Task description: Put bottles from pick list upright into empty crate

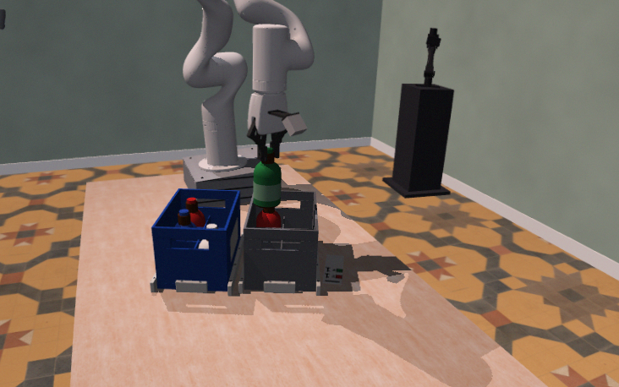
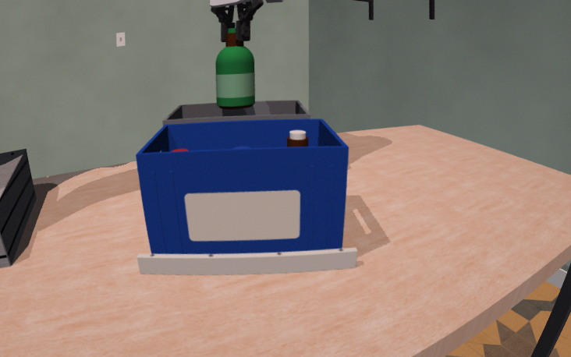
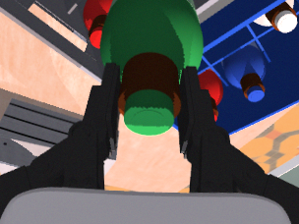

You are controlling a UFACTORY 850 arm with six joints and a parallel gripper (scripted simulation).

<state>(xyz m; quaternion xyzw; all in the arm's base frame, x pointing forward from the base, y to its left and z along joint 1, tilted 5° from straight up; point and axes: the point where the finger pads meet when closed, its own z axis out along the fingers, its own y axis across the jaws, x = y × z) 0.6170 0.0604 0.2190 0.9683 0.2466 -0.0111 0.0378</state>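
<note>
Right now my hand is 70 mm above the green bottle. Round my hand: grey crate: 10 mm ahead, 40 mm to the left, 250 mm below; white-cap bottle: 60 mm ahead, 160 mm to the right, 250 mm below; red-label bottle: 90 mm behind, 20 mm to the left, 250 mm below.
</note>
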